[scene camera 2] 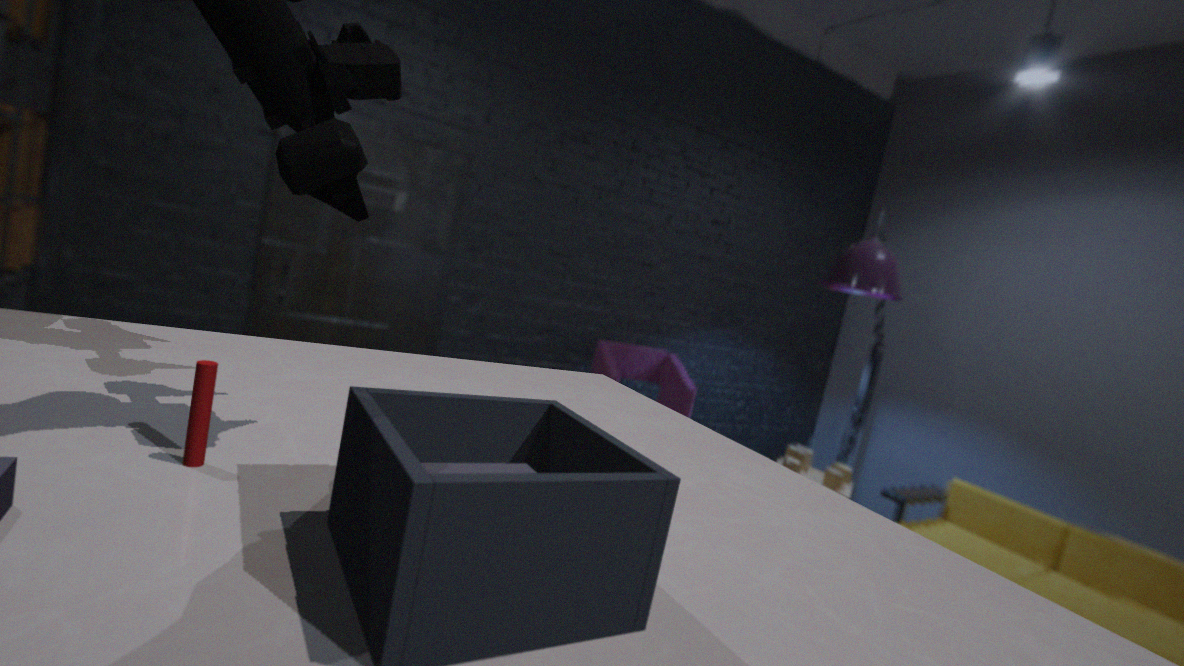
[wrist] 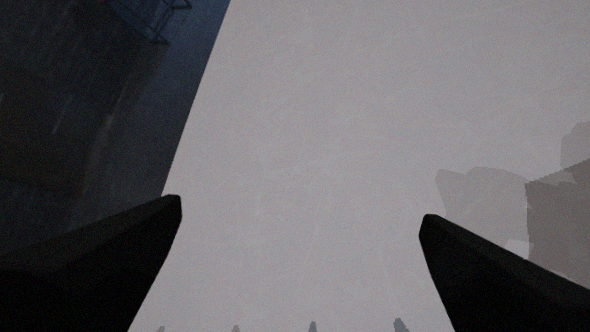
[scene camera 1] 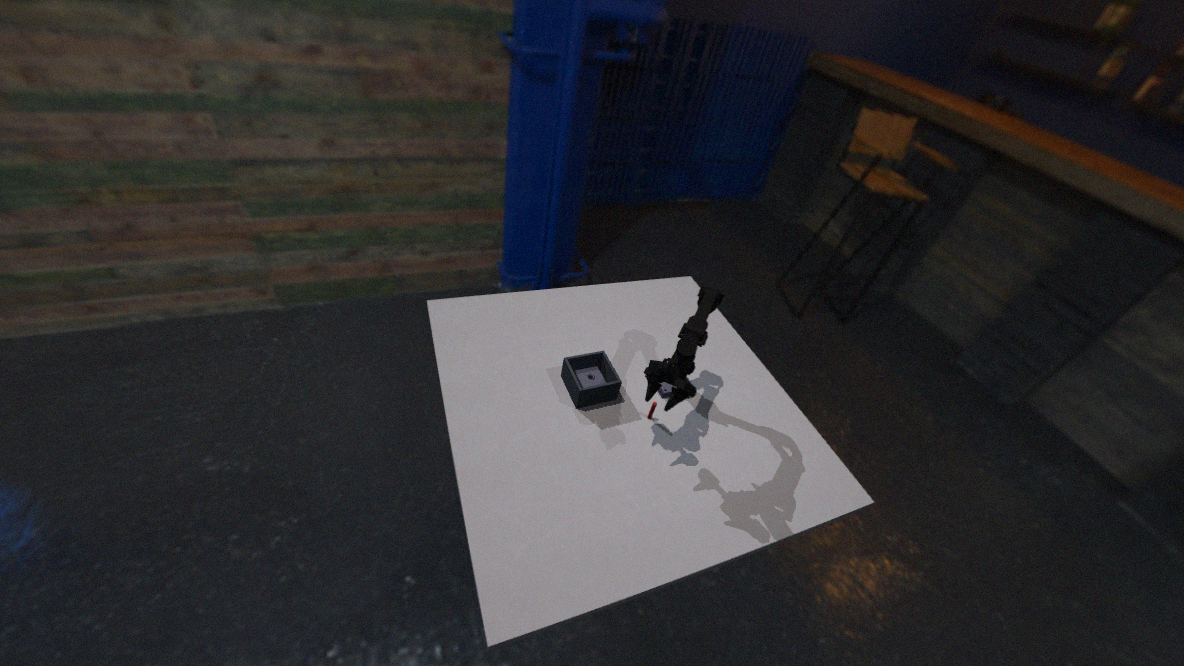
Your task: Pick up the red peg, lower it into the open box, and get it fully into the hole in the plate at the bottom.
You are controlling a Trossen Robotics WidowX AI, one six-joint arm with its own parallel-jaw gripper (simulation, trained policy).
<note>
In view: the gripper [scene camera 2: 354, 192], a red peg [scene camera 2: 202, 399], a dark box [scene camera 2: 514, 561] and a grey plate [scene camera 2: 431, 468].
The dark box also shows in scene camera 1 [scene camera 1: 582, 397]. The gripper also shows in the wrist view [wrist: 302, 216] and in scene camera 1 [scene camera 1: 655, 405]. The wrist view does not show the red peg: it is out of frame. The wrist view does not show the dark box: it is out of frame.
</note>
